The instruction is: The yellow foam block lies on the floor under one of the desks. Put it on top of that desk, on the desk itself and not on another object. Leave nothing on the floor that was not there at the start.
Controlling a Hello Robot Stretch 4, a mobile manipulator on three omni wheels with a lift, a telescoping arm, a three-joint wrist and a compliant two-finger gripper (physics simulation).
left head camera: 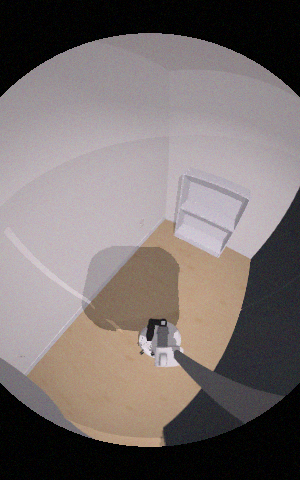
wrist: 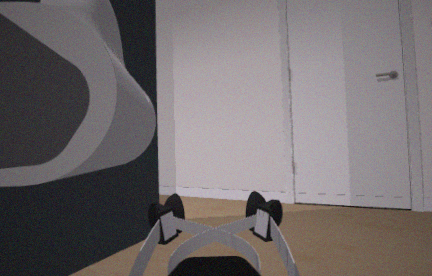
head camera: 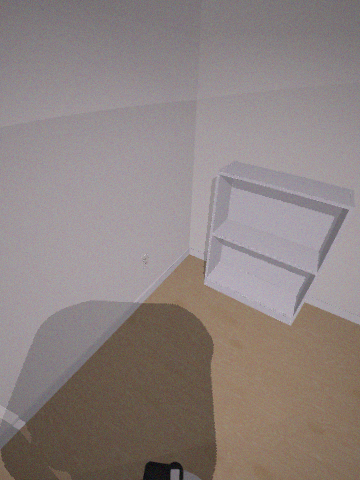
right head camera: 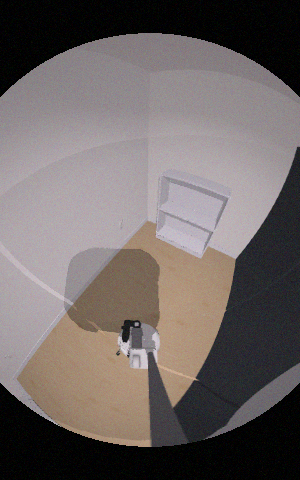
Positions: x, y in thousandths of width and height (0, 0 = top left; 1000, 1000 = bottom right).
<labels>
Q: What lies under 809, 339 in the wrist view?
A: A white door.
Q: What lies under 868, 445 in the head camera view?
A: A white bookshelf.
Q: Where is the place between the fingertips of the gripper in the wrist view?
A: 499, 755
</labels>
